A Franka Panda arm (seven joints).
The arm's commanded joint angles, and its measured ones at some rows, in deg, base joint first. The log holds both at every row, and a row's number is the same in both.
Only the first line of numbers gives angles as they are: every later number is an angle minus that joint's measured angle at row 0.
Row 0, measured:
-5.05, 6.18, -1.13, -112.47, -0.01, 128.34, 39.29
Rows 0 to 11, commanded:
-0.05, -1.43, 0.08, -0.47, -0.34, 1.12, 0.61
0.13, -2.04, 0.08, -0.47, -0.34, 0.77, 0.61
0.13, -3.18, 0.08, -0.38, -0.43, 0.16, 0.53
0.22, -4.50, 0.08, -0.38, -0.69, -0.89, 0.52
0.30, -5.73, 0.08, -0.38, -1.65, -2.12, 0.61
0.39, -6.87, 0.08, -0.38, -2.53, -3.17, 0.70
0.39, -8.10, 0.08, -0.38, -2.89, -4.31, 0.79
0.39, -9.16, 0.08, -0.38, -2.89, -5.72, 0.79
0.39, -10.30, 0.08, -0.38, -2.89, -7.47, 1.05
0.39, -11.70, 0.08, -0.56, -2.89, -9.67, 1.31
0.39, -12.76, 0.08, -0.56, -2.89, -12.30, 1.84
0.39, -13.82, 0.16, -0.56, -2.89, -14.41, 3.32
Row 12, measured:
0.24, -9.84, 0.00, 0.36, -1.84, -8.73, 0.01
